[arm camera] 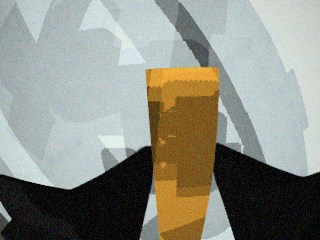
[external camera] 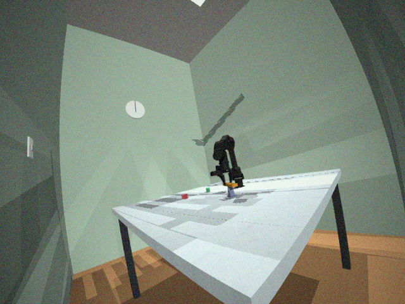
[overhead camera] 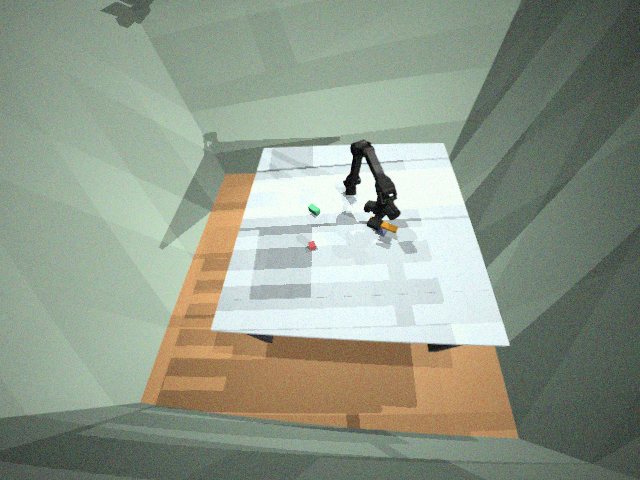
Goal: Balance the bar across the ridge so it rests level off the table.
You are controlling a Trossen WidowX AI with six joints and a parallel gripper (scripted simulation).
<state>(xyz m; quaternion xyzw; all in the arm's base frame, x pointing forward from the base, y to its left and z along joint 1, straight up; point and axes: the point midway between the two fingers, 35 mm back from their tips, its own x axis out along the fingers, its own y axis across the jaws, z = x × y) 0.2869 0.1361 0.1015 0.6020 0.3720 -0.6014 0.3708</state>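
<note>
Now: the orange bar 10 mm ahead of my gripper tip and 20 mm to the left of it. The rest, counted from my gripper tip: green block 130 mm behind, 350 mm to the right, 50 mm below; red block 110 mm ahead, 340 mm to the right, 50 mm below.
</note>
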